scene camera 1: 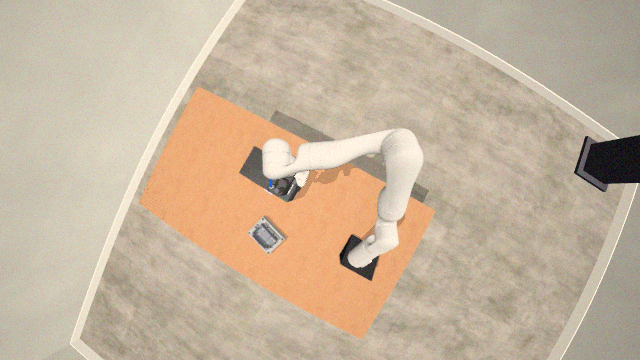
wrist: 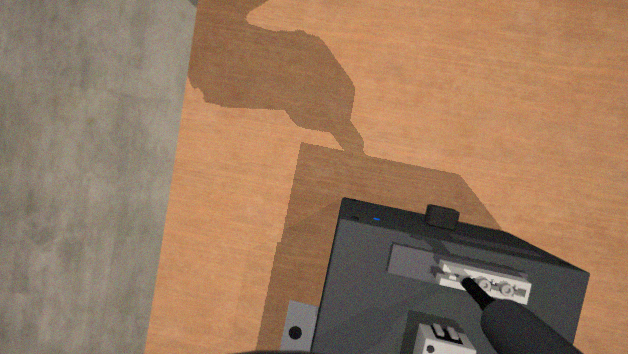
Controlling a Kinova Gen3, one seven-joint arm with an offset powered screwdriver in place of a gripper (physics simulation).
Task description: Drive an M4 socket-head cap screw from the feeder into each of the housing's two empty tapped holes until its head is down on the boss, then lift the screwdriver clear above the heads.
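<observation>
My screwdriver is my gripper, a black tapered tool with a thin dark bit. Its tip is at the left part of the feeder's pale rail, and whether a screw is on the bit cannot be told. The dark feeder stands on the table, partly under my arm in the scene view. Two round socket-head screws, one beside the bit and another to its right, sit in the rail. The grey housing lies apart from the feeder; its holes are too small to judge. It does not show in the wrist view.
The orange table carries the feeder, the housing and my arm's black base plate. A white slotted block is on the feeder near the screwdriver. A grey tab with a dark hole is at its side. The table edge runs along the wrist view's left.
</observation>
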